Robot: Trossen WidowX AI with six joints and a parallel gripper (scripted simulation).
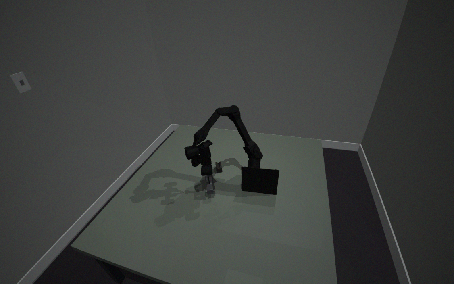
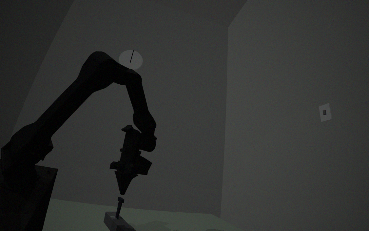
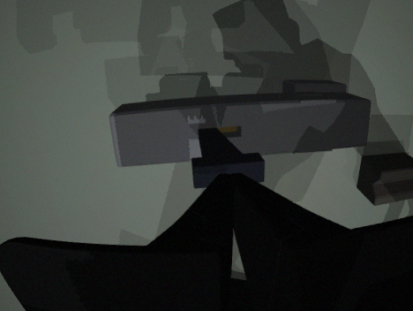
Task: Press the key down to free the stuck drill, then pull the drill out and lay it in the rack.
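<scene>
My gripper tip is 40 mm above the dark key. Round my gripper tip: grey block (10 mm ahead, 30 mm to the right, 100 mm below); drill (20 mm ahead, 40 mm to the right, 90 mm below); dark rack (30 mm ahead, 210 mm to the right, 130 mm below).
</scene>
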